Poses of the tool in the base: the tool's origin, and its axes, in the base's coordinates. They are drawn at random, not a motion.
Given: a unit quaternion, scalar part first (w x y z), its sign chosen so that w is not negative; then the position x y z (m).
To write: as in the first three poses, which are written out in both.
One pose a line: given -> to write
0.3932, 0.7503, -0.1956, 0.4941, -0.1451, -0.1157, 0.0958 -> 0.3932, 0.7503, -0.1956, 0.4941, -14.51, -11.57, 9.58
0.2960, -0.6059, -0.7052, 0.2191, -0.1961, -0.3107, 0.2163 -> 0.2960, -0.6059, -0.7052, 0.2191, -19.61, -31.07, 21.63
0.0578, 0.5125, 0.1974, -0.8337, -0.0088, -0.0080, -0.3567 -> 0.0578, 0.5125, 0.1974, -0.8337, -0.88, -0.80, -35.67
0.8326, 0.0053, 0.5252, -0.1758, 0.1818, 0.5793, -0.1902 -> 0.8326, 0.0053, 0.5252, -0.1758, 18.18, 57.93, -19.02
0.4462, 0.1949, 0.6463, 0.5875, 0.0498, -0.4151, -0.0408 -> 0.4462, 0.1949, 0.6463, 0.5875, 4.98, -41.51, -4.08
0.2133, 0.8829, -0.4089, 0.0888, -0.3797, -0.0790, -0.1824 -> 0.2133, 0.8829, -0.4089, 0.0888, -37.97, -7.90, -18.24
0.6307, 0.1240, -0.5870, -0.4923, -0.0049, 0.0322, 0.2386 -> 0.6307, 0.1240, -0.5870, -0.4923, -0.49, 3.22, 23.86
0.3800, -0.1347, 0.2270, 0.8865, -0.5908, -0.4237, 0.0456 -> 0.3800, -0.1347, 0.2270, 0.8865, -59.08, -42.37, 4.56
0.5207, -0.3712, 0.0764, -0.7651, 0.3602, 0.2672, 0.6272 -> 0.5207, -0.3712, 0.0764, -0.7651, 36.02, 26.72, 62.72
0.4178, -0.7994, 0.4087, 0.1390, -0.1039, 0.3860, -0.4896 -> 0.4178, -0.7994, 0.4087, 0.1390, -10.39, 38.60, -48.96
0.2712, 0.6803, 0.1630, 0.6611, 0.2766, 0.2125, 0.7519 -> 0.2712, 0.6803, 0.1630, 0.6611, 27.66, 21.25, 75.19
